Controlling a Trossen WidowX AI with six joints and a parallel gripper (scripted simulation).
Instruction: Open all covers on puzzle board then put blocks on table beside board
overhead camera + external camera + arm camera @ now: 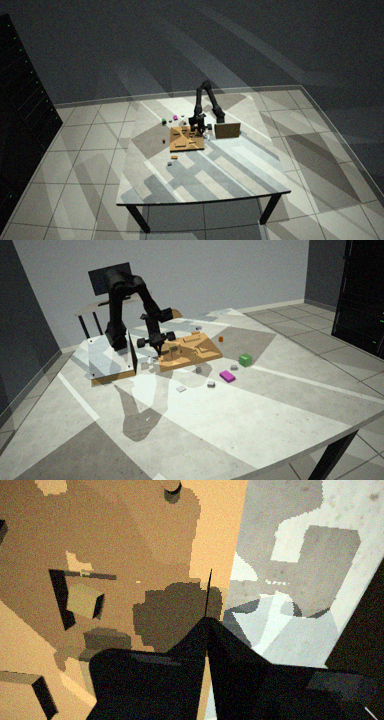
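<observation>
Now: the tan puzzle board 13 cm ahead of my gripper tip and 2 cm to the left of it. From my gripper tip the other things lie so: magenta block (23 cm ahead, 30 cm to the right, 2 cm below); then brown block (26 cm ahead, 22 cm to the left, 2 cm below); then orange cylinder (34 cm ahead, 2 cm to the left, 1 cm below).
</observation>
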